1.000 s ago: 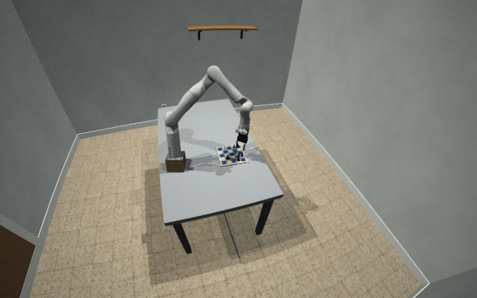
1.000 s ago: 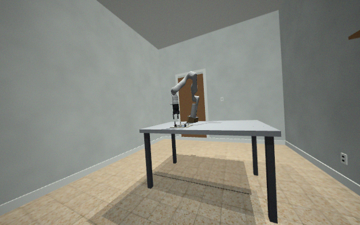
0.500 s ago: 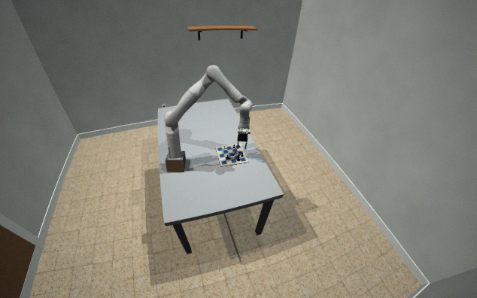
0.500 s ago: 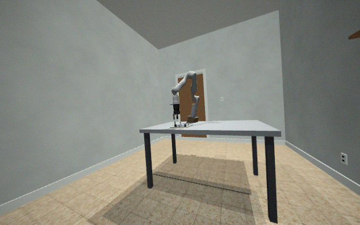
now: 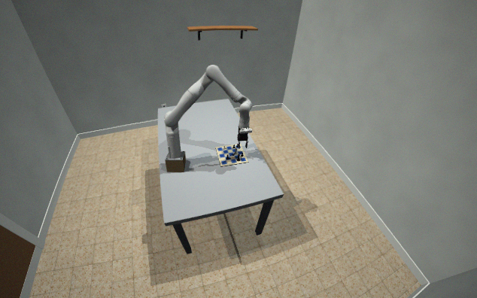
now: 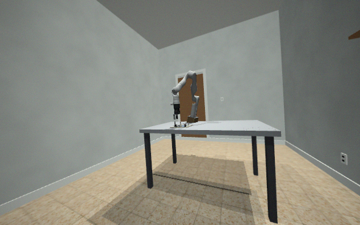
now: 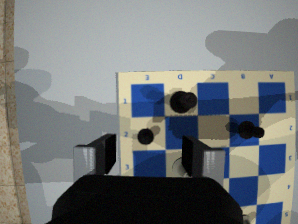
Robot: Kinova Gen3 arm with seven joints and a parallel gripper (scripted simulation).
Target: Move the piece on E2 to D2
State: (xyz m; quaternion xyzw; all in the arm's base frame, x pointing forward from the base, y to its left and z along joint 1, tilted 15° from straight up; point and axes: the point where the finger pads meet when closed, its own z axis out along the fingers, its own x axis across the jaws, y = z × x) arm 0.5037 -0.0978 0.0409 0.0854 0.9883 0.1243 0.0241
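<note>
The black chess piece is 40 mm behind my hand, 30 mm to the right of it and 80 mm below it. The rest, counted from my hand: white pawn (100 mm behind, 130 mm to the left, 90 mm below); chessboard (70 mm behind, 40 mm to the left, 110 mm below).
</note>
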